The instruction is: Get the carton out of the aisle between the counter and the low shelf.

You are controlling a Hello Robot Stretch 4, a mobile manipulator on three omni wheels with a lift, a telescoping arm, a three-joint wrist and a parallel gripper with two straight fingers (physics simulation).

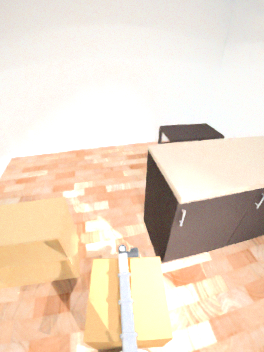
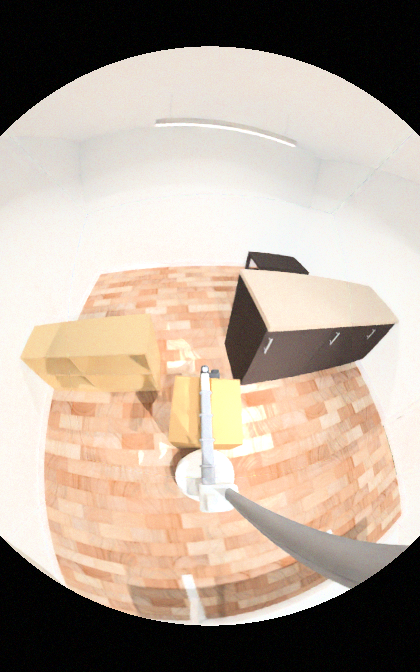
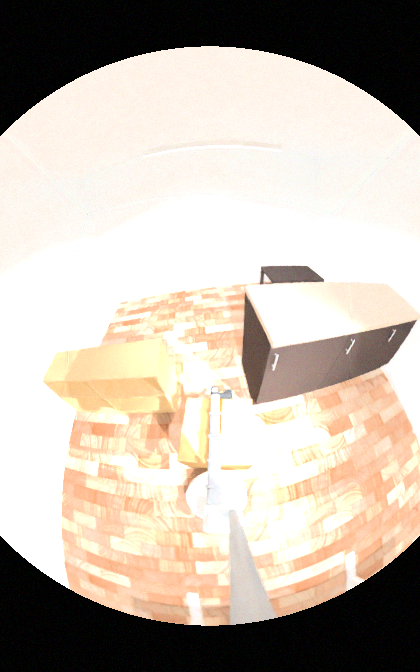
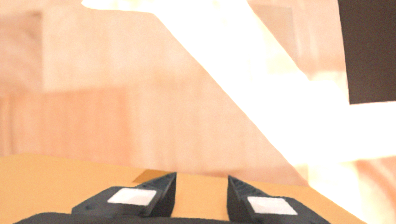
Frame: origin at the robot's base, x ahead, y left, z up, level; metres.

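Seen in the pictures: gripper, fingertip midpoint: (image 4: 201, 189).
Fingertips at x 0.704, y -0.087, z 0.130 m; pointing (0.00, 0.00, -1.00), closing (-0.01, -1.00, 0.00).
A point is followed by its place in that frame.
The carton (image 1: 150, 305) {y -0.136, x 0.371, z 0.379 m} (image 2: 227, 412) (image 3: 194, 435) (image 4: 55, 177) {y 0.083, x 0.683, z 0.063 m} is a yellow box upright on the floor, right in front of the robot's base. Its far edge is about level with the near corner of the counter (image 1: 220, 165) {y -0.694, x 0.985, z 0.883 m} (image 2: 320, 305) (image 3: 330, 310) (image 4: 370, 50) {y -0.304, x 0.859, z 0.026 m}, which has a pale top and dark sides. The low shelf (image 1: 35, 220) {y 0.582, x 0.884, z 0.583 m} (image 2: 95, 335) (image 3: 110, 360) is yellow and stands to the left. My gripper (image 1: 133, 252) (image 2: 215, 373) (image 3: 226, 394) (image 4: 201, 189) {y -0.087, x 0.704, z 0.130 m} is open above the carton's far edge. The arm hides a strip of the carton's top.
A dark low table (image 1: 190, 132) {y -1.179, x 2.548, z 0.423 m} (image 2: 277, 261) (image 3: 292, 273) stands behind the counter by the back wall (image 1: 90, 75) {y 0.319, x 3.032, z 1.192 m}. The round white base (image 2: 186, 472) stands close behind the carton. Wooden floor (image 1: 110, 170) {y 0.099, x 2.272, z -0.027 m} runs between shelf and counter.
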